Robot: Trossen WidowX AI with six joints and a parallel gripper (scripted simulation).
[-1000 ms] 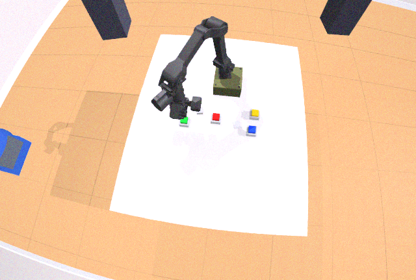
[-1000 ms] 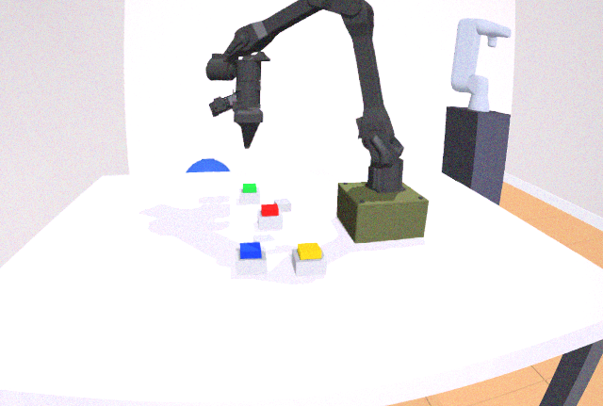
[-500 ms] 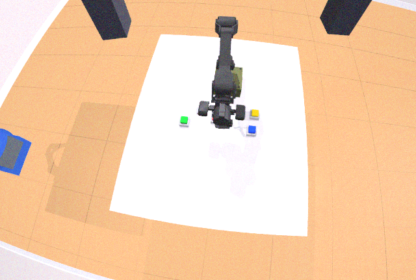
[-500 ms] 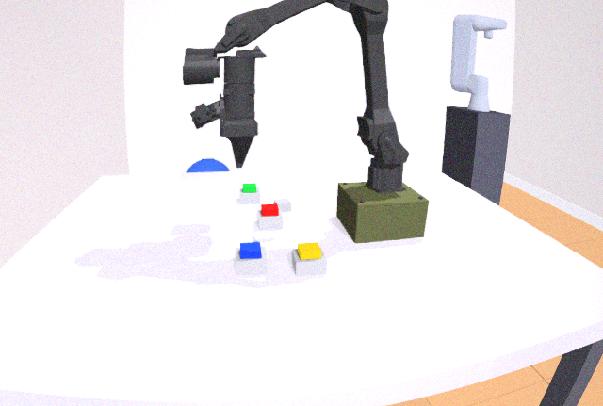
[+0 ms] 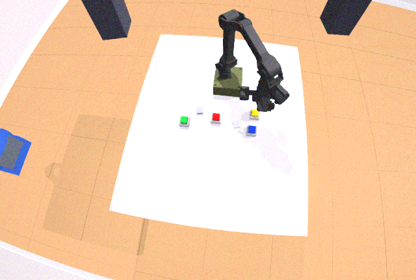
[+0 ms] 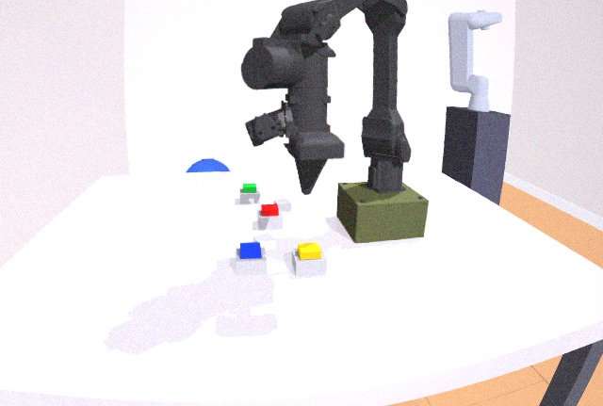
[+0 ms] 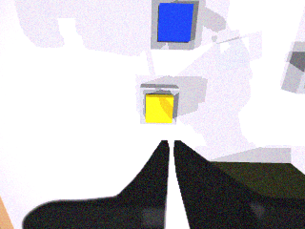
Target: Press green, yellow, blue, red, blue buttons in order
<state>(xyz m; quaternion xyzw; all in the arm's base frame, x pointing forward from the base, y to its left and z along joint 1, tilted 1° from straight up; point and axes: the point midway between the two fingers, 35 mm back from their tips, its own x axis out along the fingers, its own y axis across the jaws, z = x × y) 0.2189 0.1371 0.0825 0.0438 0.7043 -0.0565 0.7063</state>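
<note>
The yellow button lies 10 mm behind my gripper tip and 90 mm below it. Also, from my gripper tip: blue button 80 mm ahead, 20 mm to the right, 90 mm below; red button 10 mm ahead, 190 mm to the right, 90 mm below; small white block 40 mm ahead, 90 mm to the right, 120 mm below.
</note>
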